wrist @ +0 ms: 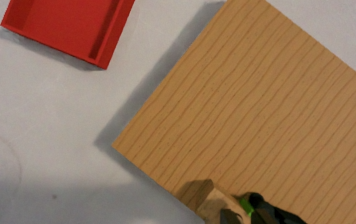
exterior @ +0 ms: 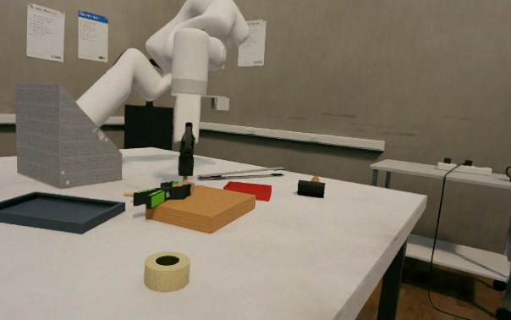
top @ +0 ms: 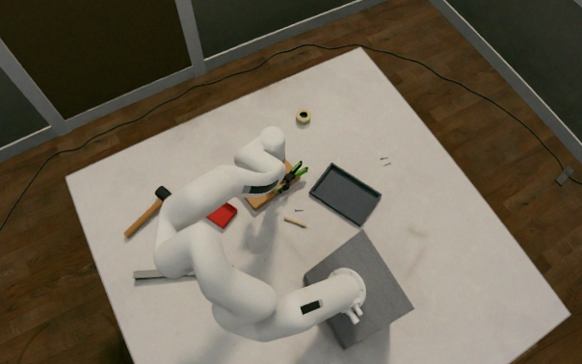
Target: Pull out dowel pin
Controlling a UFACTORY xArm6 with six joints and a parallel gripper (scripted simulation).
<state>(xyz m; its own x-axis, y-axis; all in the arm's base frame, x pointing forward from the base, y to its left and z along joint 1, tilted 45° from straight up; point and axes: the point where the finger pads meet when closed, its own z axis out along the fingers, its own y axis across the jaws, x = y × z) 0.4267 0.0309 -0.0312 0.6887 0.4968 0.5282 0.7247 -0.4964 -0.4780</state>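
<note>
Right now the dowel pin is 2 cm below my hand. Also, from my hand: loose dowel 13 cm behind, 9 cm below, 1 cm to the right; then small wooden block 5 cm below; then red tray 20 cm to the left, 9 cm below, 4 cm ahead.
</note>
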